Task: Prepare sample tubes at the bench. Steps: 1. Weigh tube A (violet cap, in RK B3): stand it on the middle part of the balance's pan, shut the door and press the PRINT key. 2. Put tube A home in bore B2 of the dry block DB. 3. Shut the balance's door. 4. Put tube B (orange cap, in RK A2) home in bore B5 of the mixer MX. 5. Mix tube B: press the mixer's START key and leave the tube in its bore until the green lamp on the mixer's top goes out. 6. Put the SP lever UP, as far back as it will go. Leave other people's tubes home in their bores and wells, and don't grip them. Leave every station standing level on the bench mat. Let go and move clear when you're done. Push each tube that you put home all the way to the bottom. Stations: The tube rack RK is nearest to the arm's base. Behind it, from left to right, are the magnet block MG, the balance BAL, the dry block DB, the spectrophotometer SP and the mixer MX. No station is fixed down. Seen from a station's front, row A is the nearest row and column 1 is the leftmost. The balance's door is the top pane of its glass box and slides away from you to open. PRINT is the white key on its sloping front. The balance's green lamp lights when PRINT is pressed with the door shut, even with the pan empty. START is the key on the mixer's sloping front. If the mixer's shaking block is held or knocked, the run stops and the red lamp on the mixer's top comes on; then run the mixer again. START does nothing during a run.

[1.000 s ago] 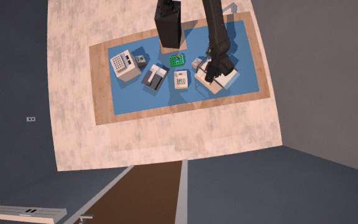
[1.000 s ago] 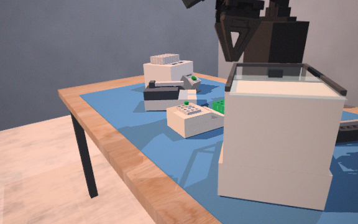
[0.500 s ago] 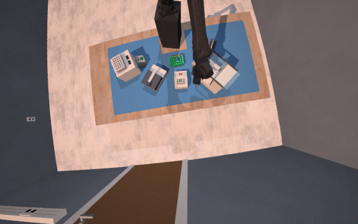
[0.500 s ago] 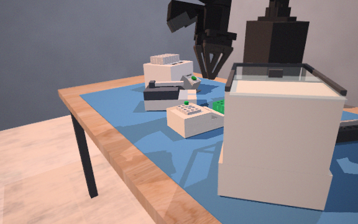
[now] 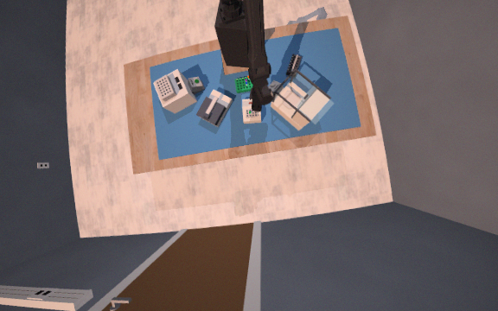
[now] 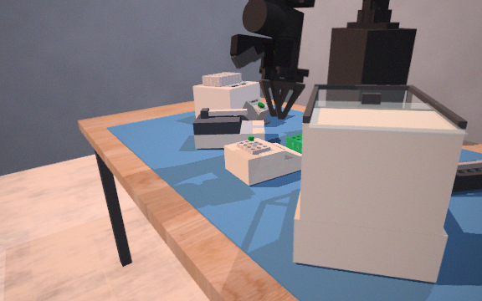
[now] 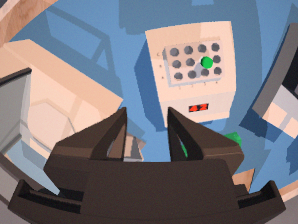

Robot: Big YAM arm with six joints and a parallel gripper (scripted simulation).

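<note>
Now: hand 190 mm past the blue-capped tube, 120 mm above it and 30 mm to the left of it. Also, from my hand: dry block 120 mm below, 60 mm to the right, 20 mm behind; rack 210 mm behind, 130 mm below, 40 mm to the right; balance door 230 mm to the left, 100 mm ahead, 60 mm above.
</note>
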